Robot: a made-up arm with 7 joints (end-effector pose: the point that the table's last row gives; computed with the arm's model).
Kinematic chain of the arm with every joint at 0, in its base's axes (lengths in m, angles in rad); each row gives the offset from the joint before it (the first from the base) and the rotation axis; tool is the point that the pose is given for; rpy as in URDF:
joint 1: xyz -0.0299 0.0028 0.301 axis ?
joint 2: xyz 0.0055 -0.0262 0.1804 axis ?
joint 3: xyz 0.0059 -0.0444 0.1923 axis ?
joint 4: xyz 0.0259 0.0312 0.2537 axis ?
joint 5: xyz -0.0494 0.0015 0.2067 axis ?
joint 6: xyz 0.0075 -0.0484 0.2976 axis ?
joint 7: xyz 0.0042 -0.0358 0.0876 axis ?
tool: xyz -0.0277 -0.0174 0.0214 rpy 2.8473 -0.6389 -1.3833
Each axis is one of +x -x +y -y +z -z.
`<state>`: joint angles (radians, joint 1 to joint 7).
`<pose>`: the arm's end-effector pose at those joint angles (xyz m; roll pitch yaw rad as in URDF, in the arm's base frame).
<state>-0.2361 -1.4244 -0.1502 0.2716 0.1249 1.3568 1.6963</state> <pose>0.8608 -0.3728 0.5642 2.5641 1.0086 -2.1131</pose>
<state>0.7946 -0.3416 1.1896 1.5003 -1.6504 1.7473 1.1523</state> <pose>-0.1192 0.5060 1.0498 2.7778 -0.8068 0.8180</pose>
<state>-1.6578 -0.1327 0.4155 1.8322 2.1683 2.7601 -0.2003</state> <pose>0.0956 -0.3886 0.7426 2.2093 0.5006 1.8381</pose>
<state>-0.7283 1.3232 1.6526 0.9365 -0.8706 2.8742 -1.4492</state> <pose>-0.4330 0.6502 0.6607 0.4670 0.7490 -1.6801</pose>
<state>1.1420 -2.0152 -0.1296 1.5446 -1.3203 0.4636 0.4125</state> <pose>0.1785 0.2494 -0.3436 -0.0235 0.6326 0.7633</pose>
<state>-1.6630 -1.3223 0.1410 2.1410 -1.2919 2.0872 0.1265</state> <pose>-0.0022 -0.4684 0.1123 2.0482 0.1604 -1.3505</pose>
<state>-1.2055 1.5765 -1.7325 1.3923 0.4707 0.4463 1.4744</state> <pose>-0.8149 0.3225 0.3102 -0.5778 0.3149 -0.6335</pose>
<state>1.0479 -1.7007 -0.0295 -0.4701 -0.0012 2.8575 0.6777</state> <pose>0.5003 0.6360 0.5735 -1.6964 -0.1820 -0.4976</pose>
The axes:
joint 1: +z
joint 2: -y
joint 3: +z
joint 4: +y
joint 5: +z
joint 6: -y
joint 7: +x

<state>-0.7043 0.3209 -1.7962 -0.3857 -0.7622 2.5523 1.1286</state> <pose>-0.0679 0.2883 1.2372 -0.7093 -0.0483 1.5194</pose>
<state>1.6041 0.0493 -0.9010 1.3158 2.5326 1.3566 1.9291</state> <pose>0.3859 0.3864 1.0168 -0.6538 -0.6601 2.5685</pose>
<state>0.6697 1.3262 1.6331 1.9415 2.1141 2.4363 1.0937</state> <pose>-0.4234 0.1074 0.4555 -2.1304 0.8957 0.8459</pose>
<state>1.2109 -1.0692 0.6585 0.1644 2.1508 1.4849 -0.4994</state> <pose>0.2466 0.8461 0.7800 -1.7010 0.9710 1.4101</pose>
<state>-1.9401 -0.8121 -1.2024 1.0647 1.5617 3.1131 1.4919</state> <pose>-0.6653 -0.3885 0.7393 -1.0744 0.3135 2.7711</pose>
